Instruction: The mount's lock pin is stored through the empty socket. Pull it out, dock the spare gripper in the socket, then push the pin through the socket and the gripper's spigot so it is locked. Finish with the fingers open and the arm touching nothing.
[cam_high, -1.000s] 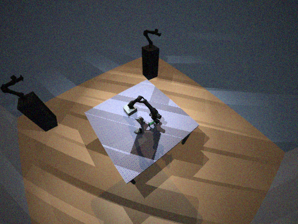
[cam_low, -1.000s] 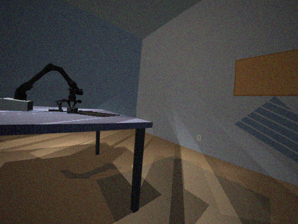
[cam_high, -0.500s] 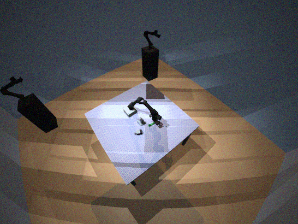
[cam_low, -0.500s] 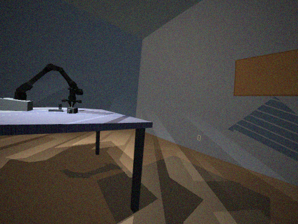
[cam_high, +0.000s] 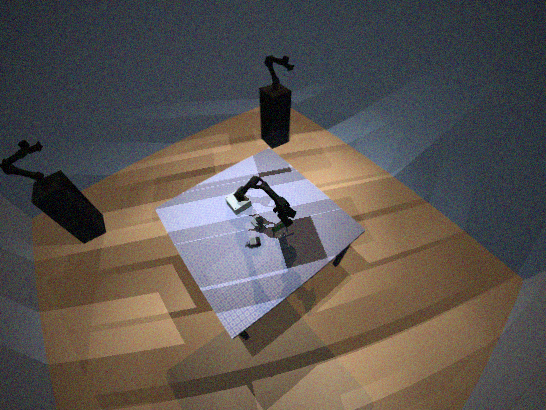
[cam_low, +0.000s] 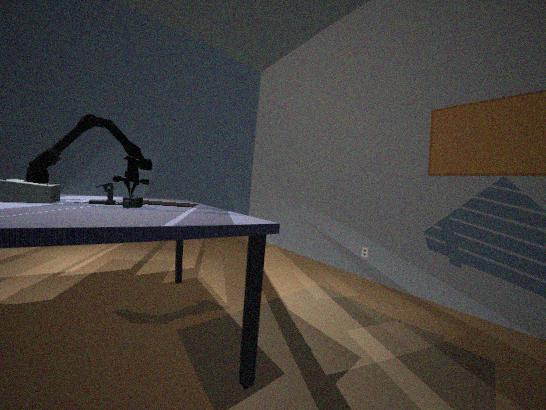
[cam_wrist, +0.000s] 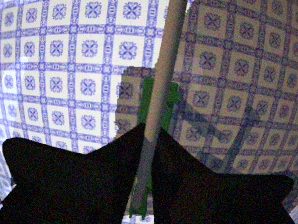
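Now: the green bracket 1 cm ahead of my gripper tip, 3 cm to the right of it and 2 cm below it. Round my gripper tip: mount: 10 cm behind, 16 cm to the right, 1 cm above; then spare gripper: 2 cm ahead, 29 cm to the right, 2 cm below.
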